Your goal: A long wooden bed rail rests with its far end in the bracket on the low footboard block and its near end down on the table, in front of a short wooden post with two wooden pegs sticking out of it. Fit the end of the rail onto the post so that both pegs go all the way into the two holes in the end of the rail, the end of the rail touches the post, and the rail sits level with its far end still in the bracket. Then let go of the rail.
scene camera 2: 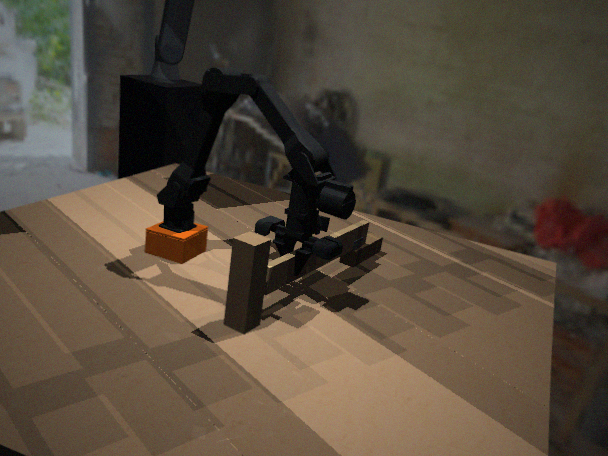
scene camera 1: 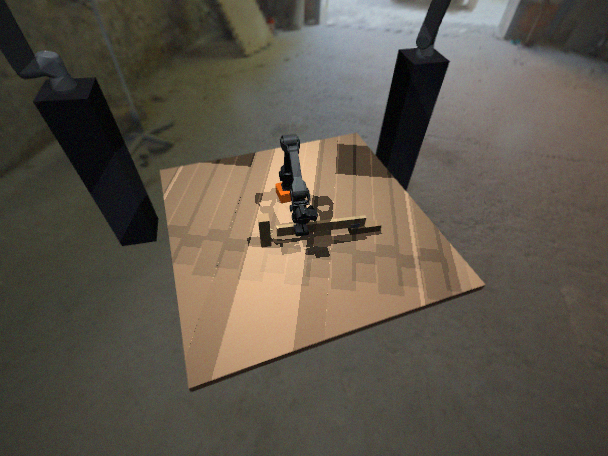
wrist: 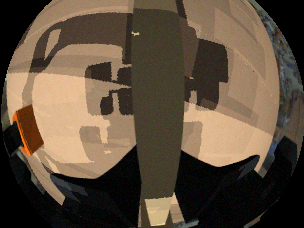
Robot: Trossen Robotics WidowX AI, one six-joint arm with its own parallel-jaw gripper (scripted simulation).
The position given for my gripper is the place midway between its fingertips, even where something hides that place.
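Observation:
Wooden rail (scene camera 1: pixel 340 223): held by my gripper. My gripper: at (scene camera 2: pixel 292 273), and visible in the wrist view at (wrist: pixel 152 146).

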